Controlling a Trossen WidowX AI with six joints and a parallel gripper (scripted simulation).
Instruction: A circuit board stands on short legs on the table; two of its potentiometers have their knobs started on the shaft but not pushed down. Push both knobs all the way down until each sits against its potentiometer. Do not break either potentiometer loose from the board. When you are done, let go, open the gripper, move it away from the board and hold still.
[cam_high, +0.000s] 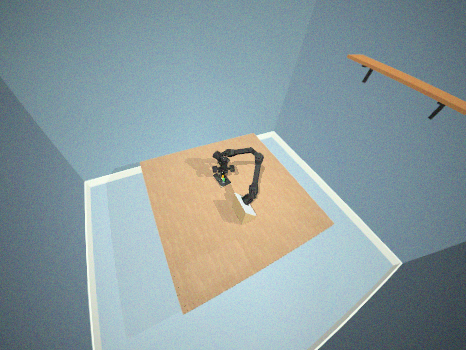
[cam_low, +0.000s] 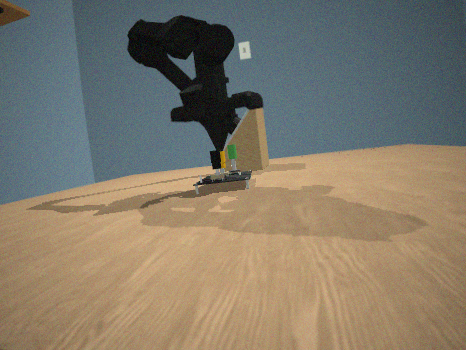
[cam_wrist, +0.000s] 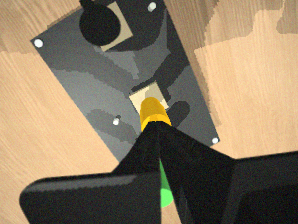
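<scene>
Now: gripper tip 2 cm above the yellow knob. Round my gripper tip: black knob (6 cm ahead, 1 cm to the left, 1 cm below).
</scene>
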